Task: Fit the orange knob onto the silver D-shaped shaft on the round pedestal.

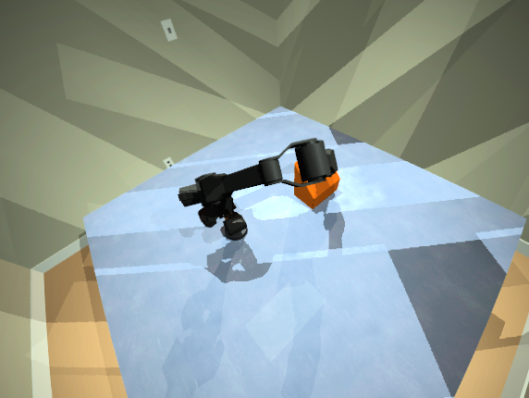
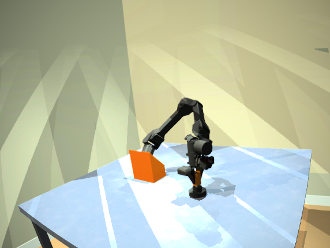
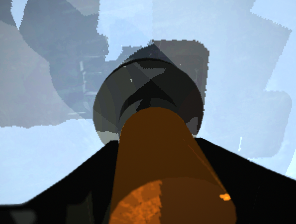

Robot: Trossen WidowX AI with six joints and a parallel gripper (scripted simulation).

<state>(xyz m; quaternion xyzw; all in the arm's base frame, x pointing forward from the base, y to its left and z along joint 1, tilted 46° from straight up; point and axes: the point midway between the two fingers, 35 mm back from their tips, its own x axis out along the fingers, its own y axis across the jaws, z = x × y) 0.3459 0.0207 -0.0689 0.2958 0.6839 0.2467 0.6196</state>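
Now: gripper tip 3 cm above the round pedestal. Round my gripper tip: orange knob 3 cm above.
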